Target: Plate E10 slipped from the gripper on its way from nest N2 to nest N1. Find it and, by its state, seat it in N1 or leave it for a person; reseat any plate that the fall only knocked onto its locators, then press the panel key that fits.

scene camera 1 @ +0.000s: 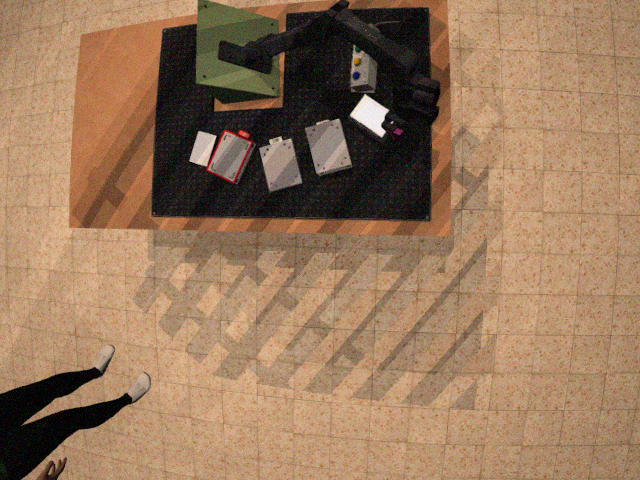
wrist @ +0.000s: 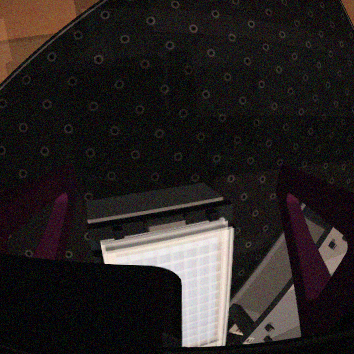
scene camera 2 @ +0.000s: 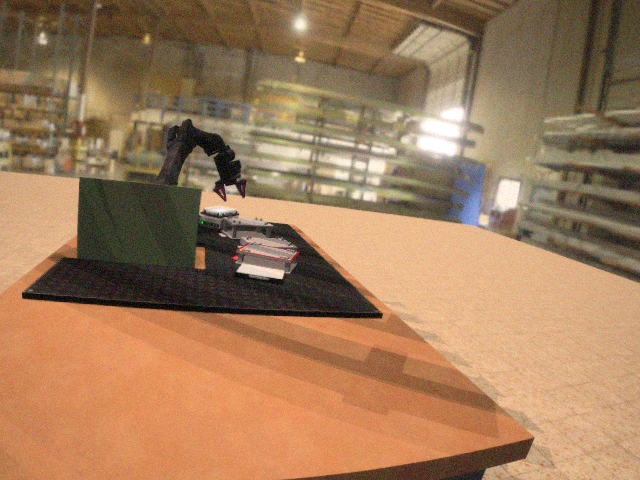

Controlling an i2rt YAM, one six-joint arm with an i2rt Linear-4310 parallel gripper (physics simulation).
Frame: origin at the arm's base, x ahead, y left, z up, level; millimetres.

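Seen in the pictures: gripper, fingertip midpoint: (scene camera 1: pixel 403 131) (wrist: pixel 176 175) (scene camera 2: pixel 234 199); arm's base, origin of the base link: (scene camera 1: pixel 245 58) (scene camera 2: pixel 153 220).
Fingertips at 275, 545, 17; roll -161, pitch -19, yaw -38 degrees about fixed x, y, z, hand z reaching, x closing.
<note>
Offsets run from my fingertips to a thing's middle, as dx, dy, dz. Level surfaces: height alone.
My gripper (scene camera 1: pixel 394 126) (scene camera 2: pixel 233 197) (wrist: pixel 176 175) is open, above the white gridded plate {-62, -98, -34} (scene camera 1: pixel 369 114) (scene camera 2: pixel 219 210) (wrist: pixel 207 280). The plate lies over a dark base {-60, -97, -80} (wrist: pixel 155 207); part is hidden by a dark gripper part in the wrist view. A grey nest unit {+41, -247, -68} (scene camera 1: pixel 328 147) (scene camera 2: pixel 247 227) (wrist: pixel 272 320) stands beside it, and another grey unit {+100, -416, -85} (scene camera 1: pixel 280 164) (scene camera 2: pixel 266 241) stands farther left. A red-rimmed unit {+69, -603, -79} (scene camera 1: pixel 231 156) (scene camera 2: pixel 267 251) is left of these. The key panel {-275, -129, -60} (scene camera 1: pixel 366 74) shows green, yellow and blue keys. I cannot read E10, N1 or N2.
A white flat piece {+33, -722, -95} (scene camera 1: pixel 203 148) (scene camera 2: pixel 261 271) lies beside the red-rimmed unit. A green board (scene camera 1: pixel 235 25) (scene camera 2: pixel 136 222) stands at the back left and hides what is behind it. The black mat {dz -102} (scene camera 1: pixel 206 204) (scene camera 2: pixel 155 297) has its edge inside the wooden table {dz -115} (scene camera 1: pixel 113 77). A person's legs (scene camera 1: pixel 67 418) show on the floor.
</note>
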